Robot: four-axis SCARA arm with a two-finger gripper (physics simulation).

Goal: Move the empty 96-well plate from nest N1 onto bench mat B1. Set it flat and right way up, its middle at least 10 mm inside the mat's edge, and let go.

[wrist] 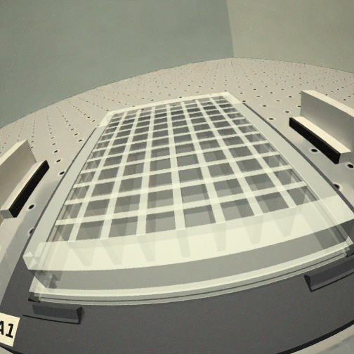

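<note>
The clear 96-well plate [185, 257] fills the middle of the wrist view, flat with its open square wells facing up. It sits in a dark grey nest [200, 325], whose low corner lips show along the near edge. My gripper [162, 124] is open, with one pale, black-padded finger on either side of the plate and a gap between each pad and the plate's sides. The fingers touch nothing that I can see. Bench mat B1 does not show in this view.
A label reading A1 [8, 330] is at the nest's near left corner. A pale bench top [200, 75] with rows of small holes stretches behind and beside the nest. Grey-green walls [110, 45] stand beyond it.
</note>
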